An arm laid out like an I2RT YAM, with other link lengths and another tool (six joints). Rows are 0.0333 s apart.
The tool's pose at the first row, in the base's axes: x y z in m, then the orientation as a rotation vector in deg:
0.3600, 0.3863, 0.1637, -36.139, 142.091, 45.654
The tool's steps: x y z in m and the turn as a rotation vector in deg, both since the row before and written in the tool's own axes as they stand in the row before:
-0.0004, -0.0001, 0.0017, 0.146, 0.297, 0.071
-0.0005, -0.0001, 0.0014, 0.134, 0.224, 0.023
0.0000, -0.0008, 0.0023, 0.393, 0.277, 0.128
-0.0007, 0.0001, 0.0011, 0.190, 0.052, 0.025
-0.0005, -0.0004, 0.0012, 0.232, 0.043, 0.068
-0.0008, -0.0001, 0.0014, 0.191, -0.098, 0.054
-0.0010, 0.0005, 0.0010, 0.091, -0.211, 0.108
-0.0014, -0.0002, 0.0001, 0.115, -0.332, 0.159
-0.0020, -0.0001, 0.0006, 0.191, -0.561, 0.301
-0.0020, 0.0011, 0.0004, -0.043, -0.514, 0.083
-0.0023, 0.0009, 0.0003, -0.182, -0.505, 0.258
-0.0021, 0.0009, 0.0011, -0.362, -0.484, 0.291
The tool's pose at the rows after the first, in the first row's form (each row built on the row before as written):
0.3608, 0.3874, 0.1626, -36.165, 142.431, 45.455
0.3616, 0.3883, 0.1618, -36.213, 142.678, 45.262
0.3627, 0.3891, 0.1598, -36.073, 143.088, 44.765
0.3635, 0.3900, 0.1594, -36.005, 143.193, 44.521
0.3644, 0.3906, 0.1586, -35.866, 143.321, 44.240
0.3655, 0.3916, 0.1579, -35.683, 143.304, 44.025
0.3663, 0.3929, 0.1579, -35.409, 143.187, 43.973
0.3676, 0.3932, 0.1585, -35.002, 142.991, 43.924
0.3694, 0.3940, 0.1591, -34.277, 142.672, 43.857
0.3705, 0.3956, 0.1603, -33.923, 142.233, 44.003
0.3720, 0.3971, 0.1617, -33.415, 141.851, 44.391
0.3735, 0.3990, 0.1624, -32.944, 141.456, 45.018

